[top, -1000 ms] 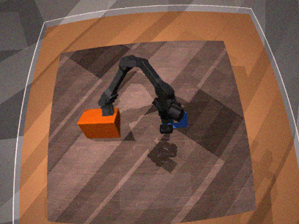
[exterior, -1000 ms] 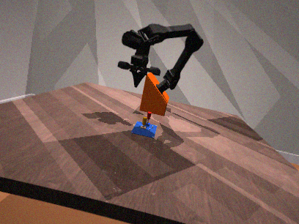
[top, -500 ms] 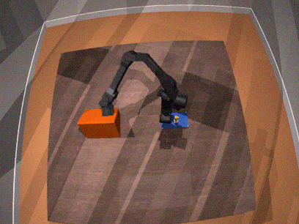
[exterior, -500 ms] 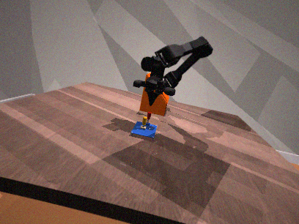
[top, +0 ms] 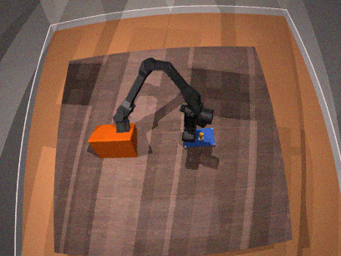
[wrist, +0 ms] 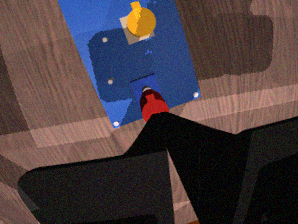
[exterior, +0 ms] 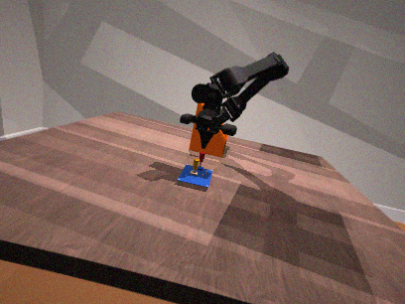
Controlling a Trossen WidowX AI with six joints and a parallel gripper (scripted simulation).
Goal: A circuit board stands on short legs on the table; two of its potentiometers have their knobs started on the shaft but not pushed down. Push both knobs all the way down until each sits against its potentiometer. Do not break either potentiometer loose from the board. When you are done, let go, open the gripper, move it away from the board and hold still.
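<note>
My gripper tip is 30 mm above the red knob. Also, from my gripper tip: yellow knob (60 mm ahead, 40 mm below, 10 mm to the right).
</note>
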